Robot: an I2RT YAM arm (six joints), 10 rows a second.
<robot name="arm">
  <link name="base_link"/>
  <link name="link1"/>
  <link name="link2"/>
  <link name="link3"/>
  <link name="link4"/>
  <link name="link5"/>
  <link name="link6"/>
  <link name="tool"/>
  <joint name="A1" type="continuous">
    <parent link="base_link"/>
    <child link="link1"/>
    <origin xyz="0 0 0.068" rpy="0 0 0"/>
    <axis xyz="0 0 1"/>
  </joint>
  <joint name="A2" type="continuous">
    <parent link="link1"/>
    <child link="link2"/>
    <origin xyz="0.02 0.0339 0.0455" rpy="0 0 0"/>
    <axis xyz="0 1 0"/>
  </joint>
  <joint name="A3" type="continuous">
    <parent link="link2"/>
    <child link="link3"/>
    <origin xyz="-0.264 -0.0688 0" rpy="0 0 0"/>
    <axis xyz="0 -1 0"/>
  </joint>
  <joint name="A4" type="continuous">
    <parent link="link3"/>
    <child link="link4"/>
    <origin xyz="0.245 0.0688 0.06" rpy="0 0 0"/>
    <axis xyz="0 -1 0"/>
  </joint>
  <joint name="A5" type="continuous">
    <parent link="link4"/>
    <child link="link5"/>
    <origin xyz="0.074 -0.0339 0.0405" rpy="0 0 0"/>
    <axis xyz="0 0 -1"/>
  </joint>
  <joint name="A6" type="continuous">
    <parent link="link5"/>
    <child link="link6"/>
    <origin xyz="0.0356 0 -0.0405" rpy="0 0 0"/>
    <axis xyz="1 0 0"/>
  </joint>
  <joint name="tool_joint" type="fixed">
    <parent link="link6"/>
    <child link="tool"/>
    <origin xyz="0 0 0" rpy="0 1.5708 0"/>
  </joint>
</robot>
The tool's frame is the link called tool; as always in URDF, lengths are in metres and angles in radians. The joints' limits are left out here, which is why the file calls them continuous.
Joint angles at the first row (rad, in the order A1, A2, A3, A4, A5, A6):
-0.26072, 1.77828, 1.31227, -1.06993, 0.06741, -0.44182
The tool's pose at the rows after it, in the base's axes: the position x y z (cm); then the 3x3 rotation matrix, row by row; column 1 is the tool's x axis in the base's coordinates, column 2 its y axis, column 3 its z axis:
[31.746 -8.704 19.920], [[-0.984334 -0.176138 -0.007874], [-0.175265 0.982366 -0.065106], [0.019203 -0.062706 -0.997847]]
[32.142 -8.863 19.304], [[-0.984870 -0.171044 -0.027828], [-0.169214 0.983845 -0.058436], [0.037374 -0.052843 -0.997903]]
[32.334 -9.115 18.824], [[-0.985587 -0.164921 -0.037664], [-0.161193 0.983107 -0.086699], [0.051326 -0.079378 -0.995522]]
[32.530 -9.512 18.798], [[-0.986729 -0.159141 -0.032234], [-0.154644 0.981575 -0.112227], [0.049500 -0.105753 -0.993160]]
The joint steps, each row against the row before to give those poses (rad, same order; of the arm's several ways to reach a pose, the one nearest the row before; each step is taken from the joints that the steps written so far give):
0.00014, 0.03512, 0.01650, -0.00705, -0.00243, 0.00413
-0.00168, 0.02980, 0.01278, -0.00392, -0.00129, 0.00466
-0.00260, 0.01490, -0.00073, 0.01367, 0.02998, 0.00465
-0.00735, 0.00605, 0.00656, 0.01234, 0.02336, -0.00187

